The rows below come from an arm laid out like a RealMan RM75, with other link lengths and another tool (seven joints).
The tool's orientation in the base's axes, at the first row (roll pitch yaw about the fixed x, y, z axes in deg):
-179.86, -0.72, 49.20
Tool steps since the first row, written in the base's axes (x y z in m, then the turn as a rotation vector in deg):
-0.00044, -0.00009, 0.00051, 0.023, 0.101, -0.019
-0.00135, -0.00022, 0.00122, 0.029, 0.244, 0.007
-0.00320, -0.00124, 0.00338, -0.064, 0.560, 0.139
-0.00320, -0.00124, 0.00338, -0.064, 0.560, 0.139
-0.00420, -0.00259, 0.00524, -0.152, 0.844, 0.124
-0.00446, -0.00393, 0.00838, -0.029, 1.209, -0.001
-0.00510, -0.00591, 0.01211, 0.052, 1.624, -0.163
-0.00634, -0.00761, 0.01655, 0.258, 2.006, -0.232
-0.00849, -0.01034, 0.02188, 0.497, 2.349, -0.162
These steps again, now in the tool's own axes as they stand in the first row. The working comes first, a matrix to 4 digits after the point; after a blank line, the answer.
The tool's axes in the first row as the columns of a matrix, in the base's axes (used below as rounded here):
0.6534, 0.7570, 0.0064
0.7569, -0.6534, 0.0111
0.0126, -0.0024, -0.9999

-0.00035, -0.00028, -0.00051, 0.091, -0.049, 0.020
-0.00103, -0.00088, -0.00123, 0.204, -0.137, -0.004
-0.00299, -0.00162, -0.00341, 0.384, -0.415, -0.133
-0.00299, -0.00162, -0.00341, 0.384, -0.415, -0.133
-0.00464, -0.00150, -0.00530, 0.541, -0.667, -0.116
-0.00578, -0.00083, -0.00845, 0.896, -0.812, 0.014
-0.00765, -0.00003, -0.01221, 1.261, -1.021, 0.181
-0.00969, 0.00013, -0.01667, 1.684, -1.115, 0.256
-0.01310, 0.00028, -0.02205, 2.101, -1.158, 0.191

